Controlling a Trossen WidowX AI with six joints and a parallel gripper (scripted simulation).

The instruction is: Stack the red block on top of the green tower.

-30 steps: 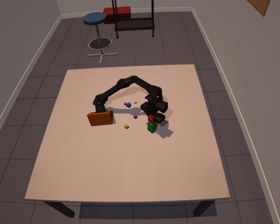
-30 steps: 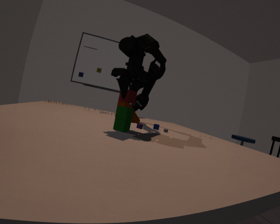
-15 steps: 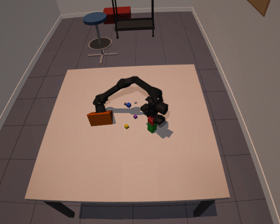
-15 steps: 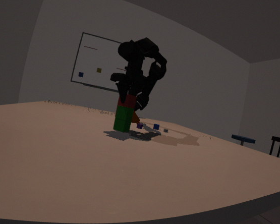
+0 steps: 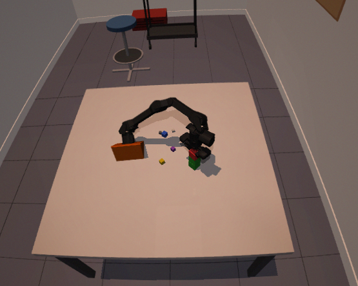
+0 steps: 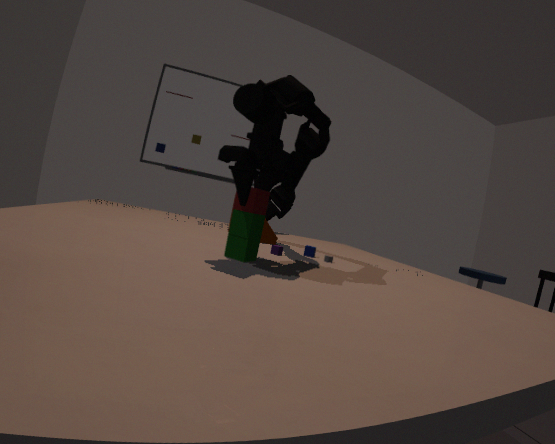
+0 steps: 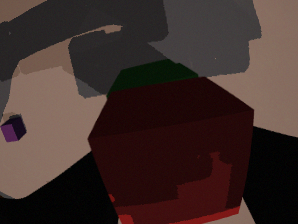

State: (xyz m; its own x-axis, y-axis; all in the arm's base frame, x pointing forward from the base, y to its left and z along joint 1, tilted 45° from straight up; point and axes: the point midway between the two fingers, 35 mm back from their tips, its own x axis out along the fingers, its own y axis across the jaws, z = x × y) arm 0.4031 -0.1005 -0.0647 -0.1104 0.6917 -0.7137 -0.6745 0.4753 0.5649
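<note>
Now: gripper tip 1 cm below the red block. Also, from my gripper tip: blue block 24 cm to the left, 19 cm behind, 9 cm below; yellow block 19 cm behind, 9 cm below, 2 cm to the left; purple block 13 cm behind, 12 cm to the left, 9 cm below.
</note>
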